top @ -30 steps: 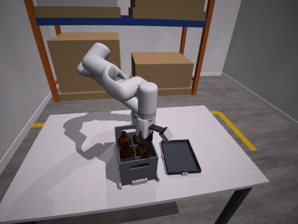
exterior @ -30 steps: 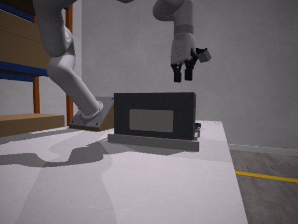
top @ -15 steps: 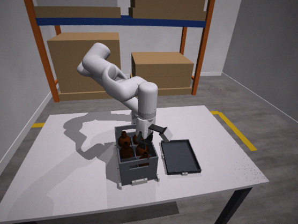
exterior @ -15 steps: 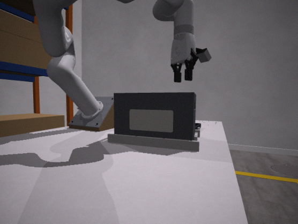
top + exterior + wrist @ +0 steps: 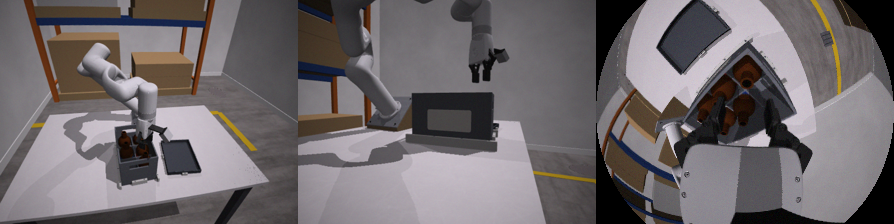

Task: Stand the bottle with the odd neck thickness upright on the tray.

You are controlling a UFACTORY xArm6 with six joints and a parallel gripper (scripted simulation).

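Now: the dark grey crate 16 cm below my hand, 8 cm behind it and 5 cm to the right of it. From my hand the other things lie so: glass bottle (18 cm behind, 15 cm below, 2 cm to the right); dark tray (23 cm below, 22 cm to the left, 9 cm behind).
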